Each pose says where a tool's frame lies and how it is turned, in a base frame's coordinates. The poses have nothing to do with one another.
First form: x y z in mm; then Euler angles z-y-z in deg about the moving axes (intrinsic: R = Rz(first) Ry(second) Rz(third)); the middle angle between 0 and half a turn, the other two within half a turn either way.
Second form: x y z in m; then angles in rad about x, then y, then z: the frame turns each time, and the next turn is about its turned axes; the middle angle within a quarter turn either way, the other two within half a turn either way. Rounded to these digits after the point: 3 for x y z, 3 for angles.
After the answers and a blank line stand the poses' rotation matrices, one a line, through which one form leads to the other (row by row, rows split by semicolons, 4 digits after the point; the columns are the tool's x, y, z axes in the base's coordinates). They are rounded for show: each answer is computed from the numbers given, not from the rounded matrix.
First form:
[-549 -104 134 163.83 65.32 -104.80]
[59 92 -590 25.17 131.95 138.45]
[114 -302 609 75.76 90.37 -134.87]
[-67 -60 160 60.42 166.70 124.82]
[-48 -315 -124 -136.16 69.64 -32.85]
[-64 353 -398 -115.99 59.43 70.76]
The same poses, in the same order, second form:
[-0.549 -0.104 0.134 -0.545 -1.061 0.706]
[0.059 0.092 -0.590 -2.700 0.738 -1.338]
[0.114 -0.302 0.609 -1.577 0.249 -0.781]
[-0.067 -0.060 0.160 -2.939 0.114 -2.029]
[-0.048 -0.315 -0.124 1.079 -0.743 -2.492]
[-0.064 0.353 -0.398 0.989 -0.387 -0.579]

0.3717 -0.3166 -0.8727; 0.8989 0.3578 0.2530; 0.2321 -0.8785 0.4175
0.1707 0.7196 0.6731; 0.8131 -0.4887 0.3163; 0.5566 0.4933 -0.6685
0.6881 0.6827 0.2460; -0.1699 -0.1780 0.9693; 0.7055 -0.7087 -0.0065
-0.4396 0.8910 0.1136; 0.8885 0.4129 0.2001; 0.1314 0.1889 -0.9732
-0.5865 0.4458 -0.6762; 0.1888 -0.7367 -0.6494; -0.7876 -0.5086 0.3479
0.7752 0.5066 -0.3773; -0.5644 0.2872 -0.7739; -0.2837 0.8129 0.5086

